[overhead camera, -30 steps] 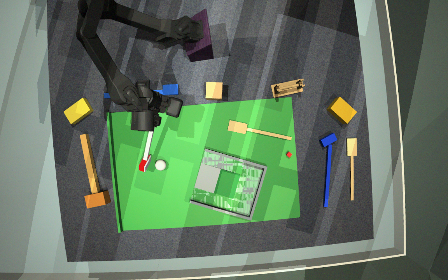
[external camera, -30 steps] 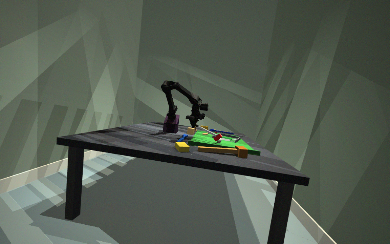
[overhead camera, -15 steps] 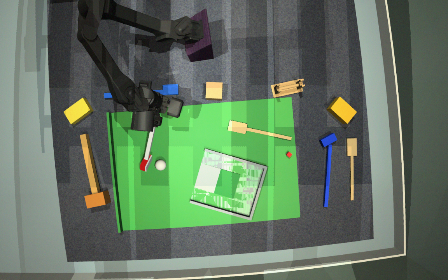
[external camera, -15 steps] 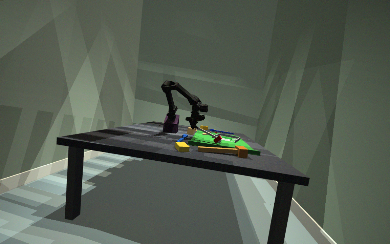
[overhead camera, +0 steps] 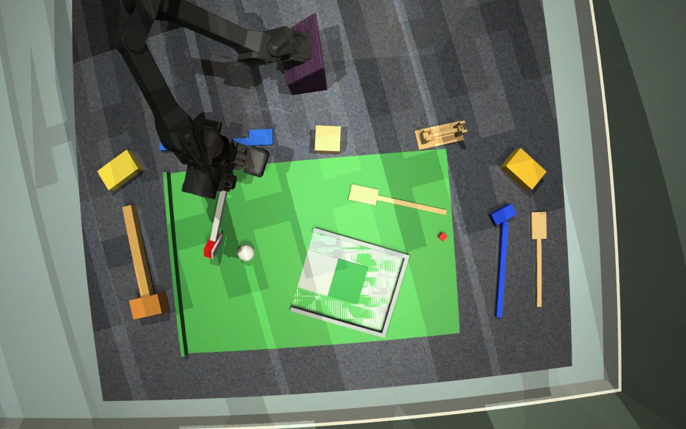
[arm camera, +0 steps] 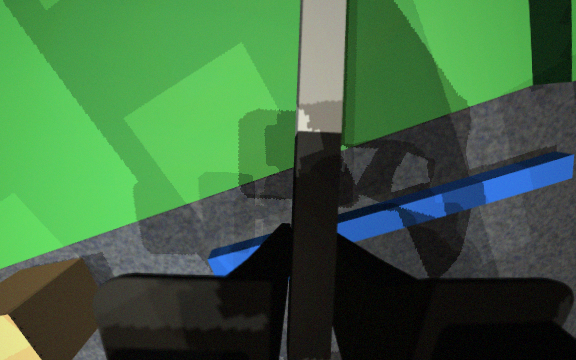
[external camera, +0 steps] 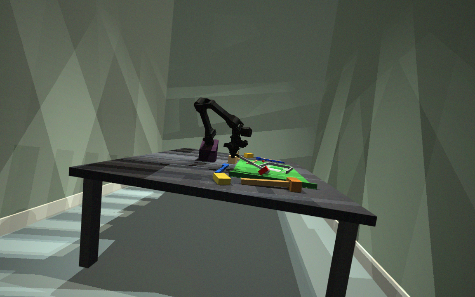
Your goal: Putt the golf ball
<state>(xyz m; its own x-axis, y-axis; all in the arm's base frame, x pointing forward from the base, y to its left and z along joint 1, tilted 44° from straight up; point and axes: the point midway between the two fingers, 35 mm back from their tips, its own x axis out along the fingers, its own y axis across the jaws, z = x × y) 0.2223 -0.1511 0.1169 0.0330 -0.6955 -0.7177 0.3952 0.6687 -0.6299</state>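
Now: the red putter 11 cm ahead of my gripper tip and 4 cm to the right of it. Round my gripper tip: tan stand: 51 cm to the left, 4 cm below, 1 cm behind; white golf ball: 24 cm ahead, 5 cm below, 1 cm to the right; yellow block: 33 cm to the right, 6 cm below, 1 cm behind.
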